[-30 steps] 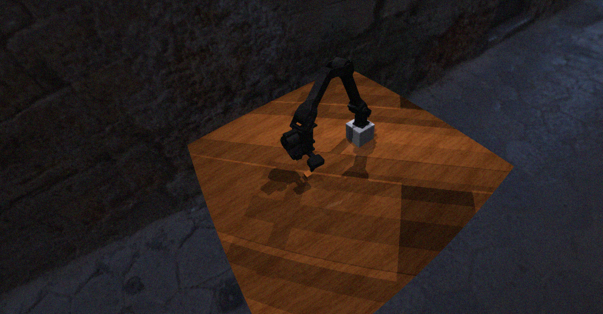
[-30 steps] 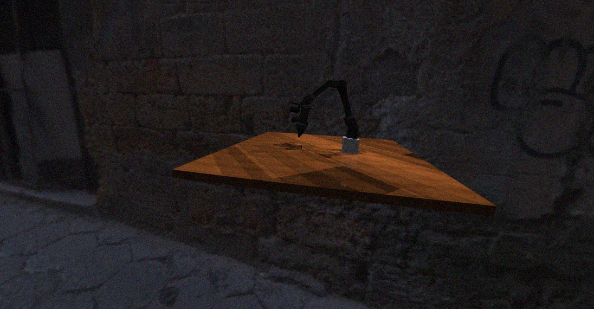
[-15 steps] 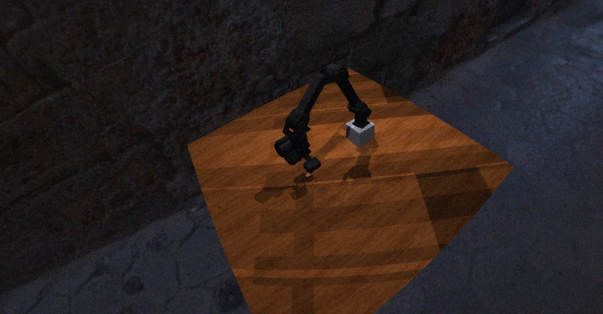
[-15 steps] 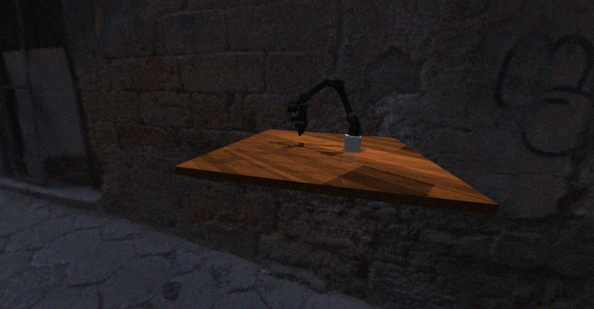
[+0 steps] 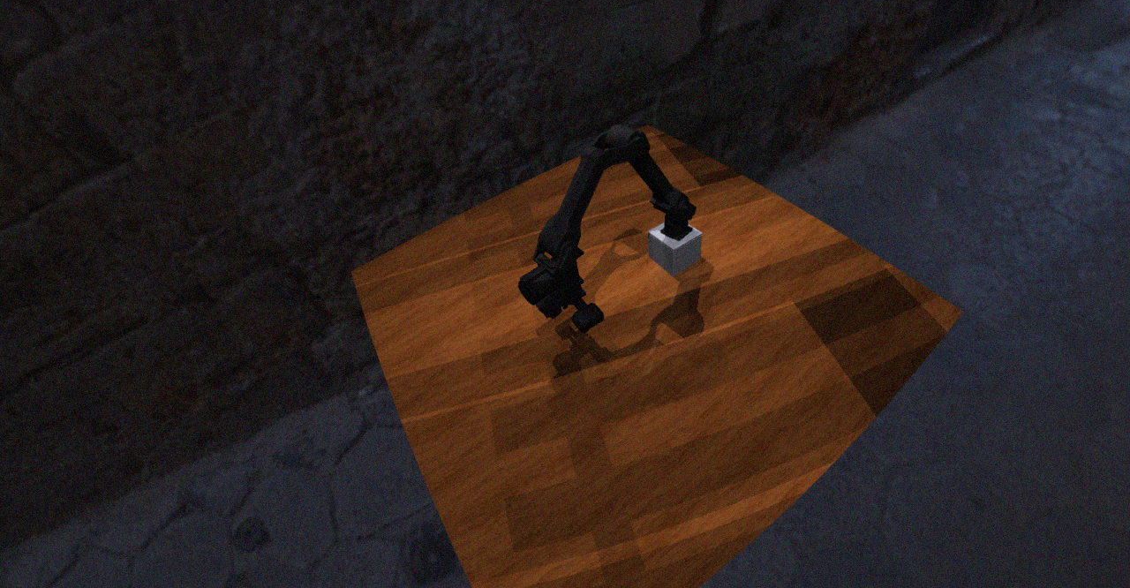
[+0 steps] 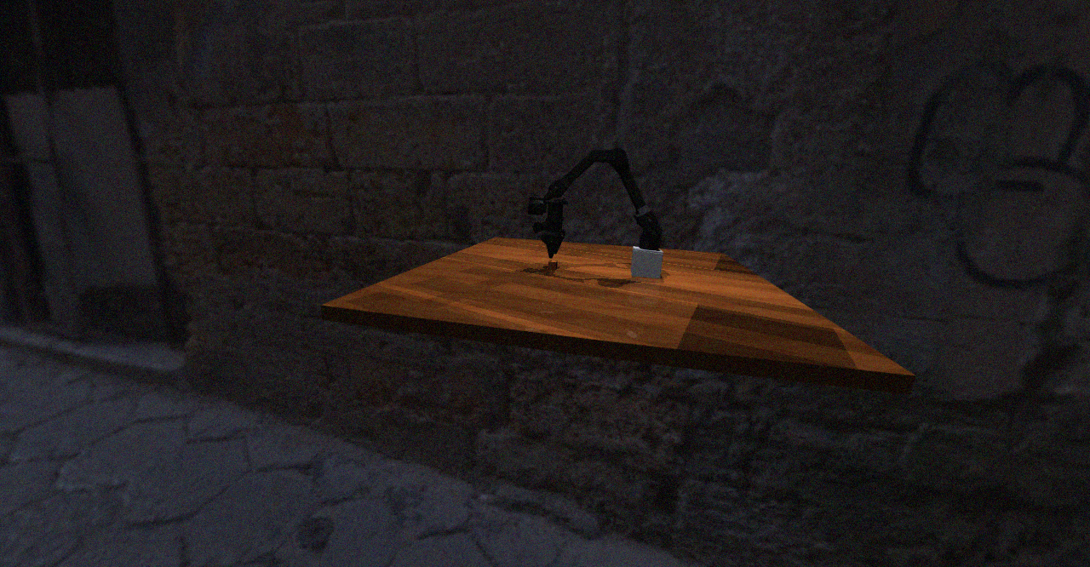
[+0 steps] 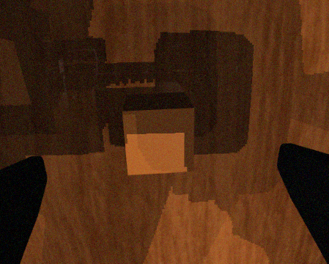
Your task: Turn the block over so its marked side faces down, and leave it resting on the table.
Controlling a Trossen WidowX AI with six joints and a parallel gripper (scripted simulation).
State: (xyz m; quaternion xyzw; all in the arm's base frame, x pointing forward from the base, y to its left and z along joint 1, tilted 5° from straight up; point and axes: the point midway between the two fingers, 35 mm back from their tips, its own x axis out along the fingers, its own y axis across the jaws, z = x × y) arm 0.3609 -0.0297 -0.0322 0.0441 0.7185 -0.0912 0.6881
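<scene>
Right now my gripper tip is 4 cm above the brown block and 1 cm past it.
</scene>
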